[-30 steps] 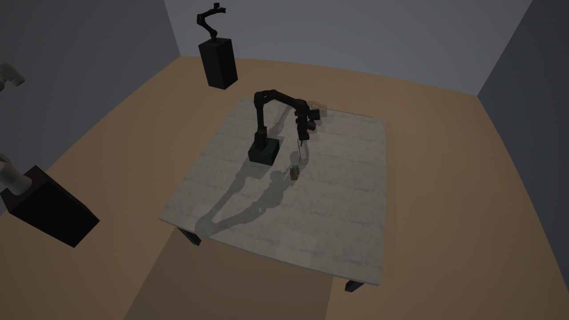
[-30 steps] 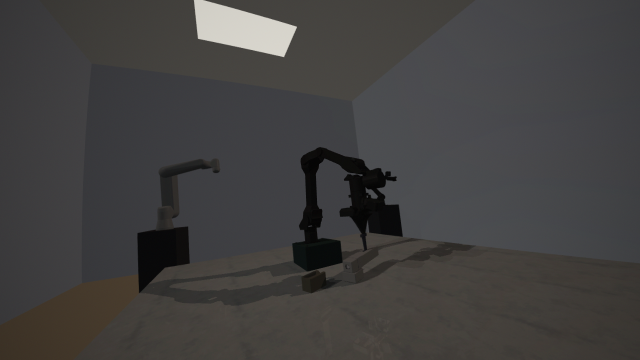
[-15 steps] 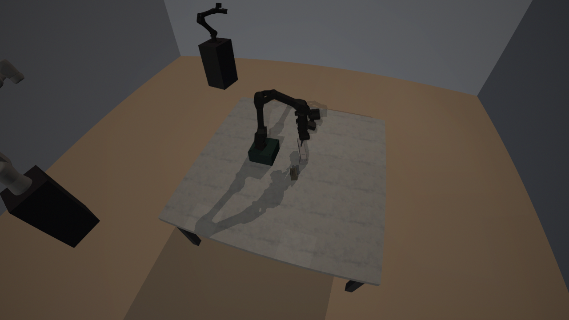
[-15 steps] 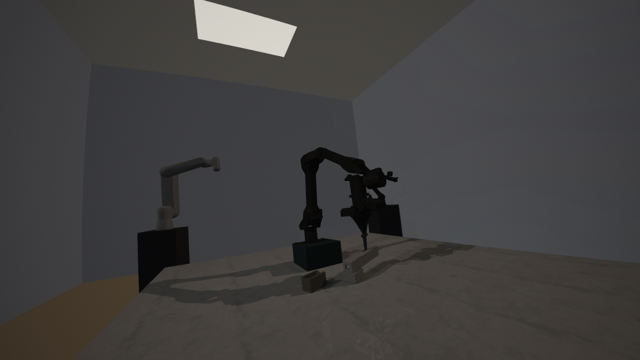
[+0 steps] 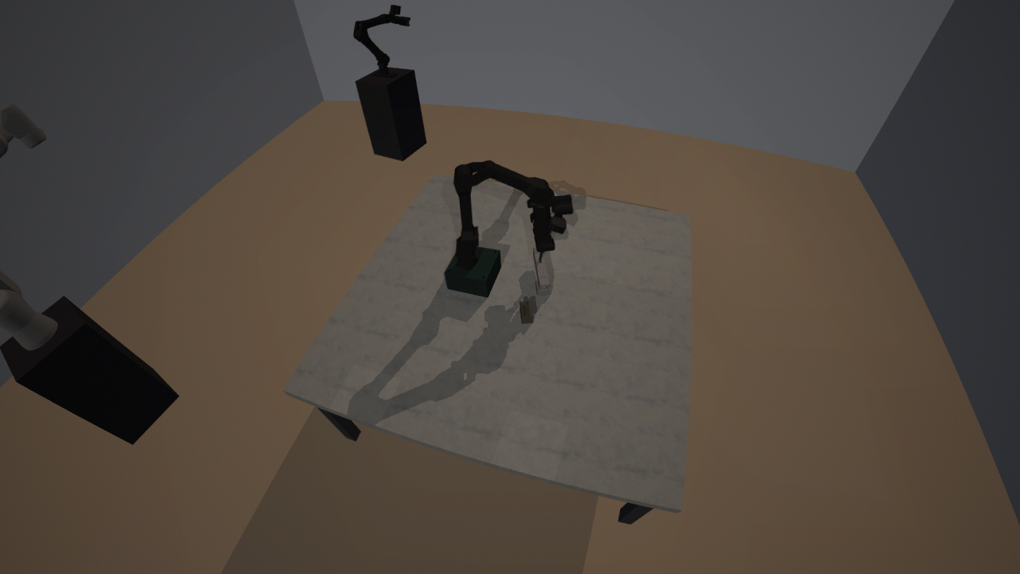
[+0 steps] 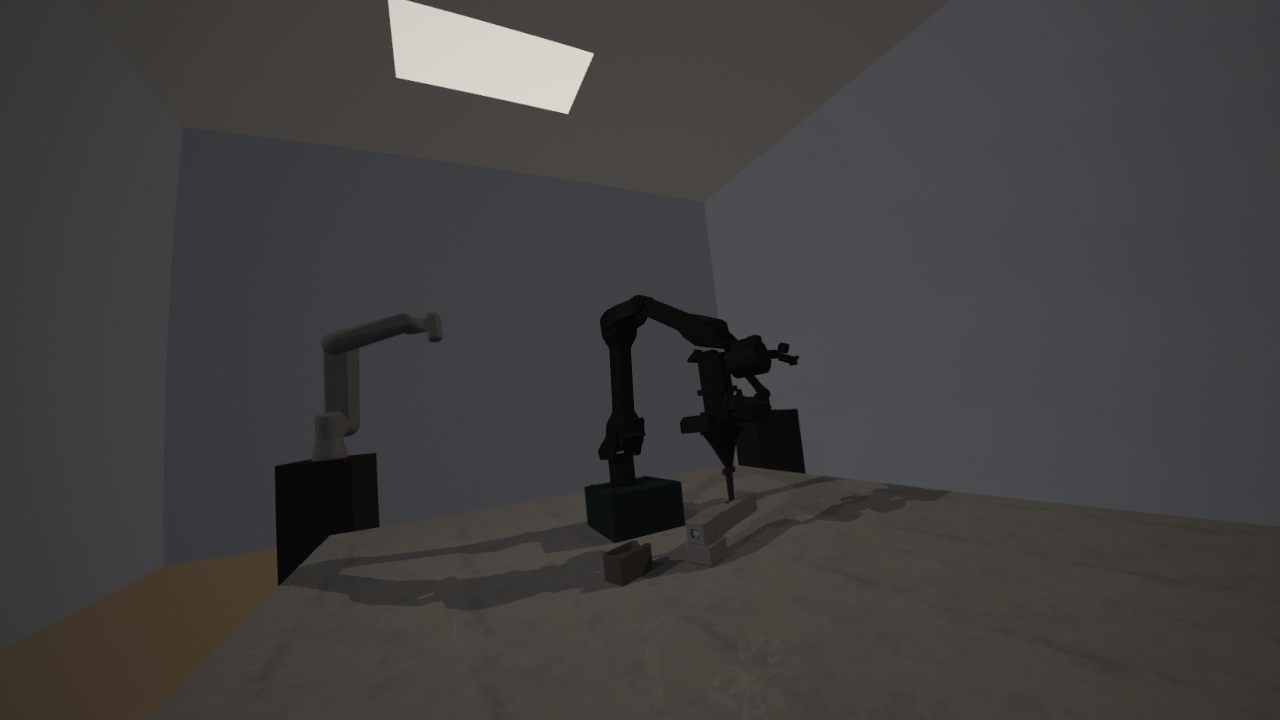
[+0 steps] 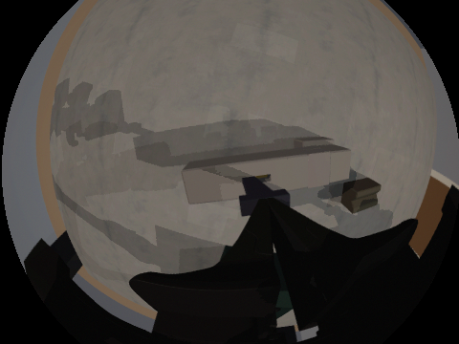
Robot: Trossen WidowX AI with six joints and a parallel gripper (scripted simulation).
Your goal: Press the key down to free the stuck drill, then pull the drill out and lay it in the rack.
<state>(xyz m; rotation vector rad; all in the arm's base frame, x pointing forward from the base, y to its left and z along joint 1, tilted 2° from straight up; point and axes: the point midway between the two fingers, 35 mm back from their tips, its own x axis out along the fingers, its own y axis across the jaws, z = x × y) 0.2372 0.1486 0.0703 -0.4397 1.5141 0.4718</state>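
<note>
My gripper tip is 2 cm short of the drill, 4 cm to the left of it and 8 cm above it. Also, from my gripper tip: rack 4 cm ahead, 21 cm to the right, 12 cm below.
</note>
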